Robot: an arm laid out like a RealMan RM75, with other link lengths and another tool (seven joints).
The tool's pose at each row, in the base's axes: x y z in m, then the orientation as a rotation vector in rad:
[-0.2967, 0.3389, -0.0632, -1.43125, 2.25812, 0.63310]
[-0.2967, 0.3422, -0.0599, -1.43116, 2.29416, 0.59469]
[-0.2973, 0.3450, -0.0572, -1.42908, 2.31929, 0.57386]
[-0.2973, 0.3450, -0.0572, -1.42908, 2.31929, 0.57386]
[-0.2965, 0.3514, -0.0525, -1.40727, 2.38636, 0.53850]
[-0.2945, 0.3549, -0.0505, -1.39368, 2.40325, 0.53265]
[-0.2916, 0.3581, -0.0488, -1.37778, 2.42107, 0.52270]
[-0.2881, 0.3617, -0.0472, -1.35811, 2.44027, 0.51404]
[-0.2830, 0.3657, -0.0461, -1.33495, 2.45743, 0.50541]
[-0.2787, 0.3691, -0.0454, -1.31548, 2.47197, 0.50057]
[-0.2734, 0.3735, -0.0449, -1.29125, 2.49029, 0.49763]
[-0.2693, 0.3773, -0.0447, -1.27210, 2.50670, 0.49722]
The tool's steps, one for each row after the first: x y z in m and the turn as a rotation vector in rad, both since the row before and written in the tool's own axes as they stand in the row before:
[-0.0042, 0.0018, -0.0008, 0.01829, 0.03389, 0.01198]
[-0.0032, 0.0021, -0.0008, 0.00909, 0.02157, 0.01037]
[0.0000, 0.0000, 0.0000, 0.00000, 0.00000, 0.00000]
[-0.0075, 0.0026, -0.0007, 0.01533, 0.04565, 0.03872]
[-0.0045, 0.0001, 0.0001, 0.00427, 0.00696, 0.01418]
[-0.0046, -0.0008, 0.0002, 0.00743, 0.00745, 0.01520]
[-0.0051, -0.0011, 0.0005, 0.00729, 0.00656, 0.01795]
[-0.0061, -0.0022, 0.0012, 0.00869, 0.00349, 0.01880]
[-0.0051, -0.0018, 0.0013, 0.00555, 0.00276, 0.01620]
[-0.0063, -0.0021, 0.0020, 0.00465, 0.00329, 0.02067]
[-0.0051, -0.0013, 0.0019, 0.00183, 0.00397, 0.01744]

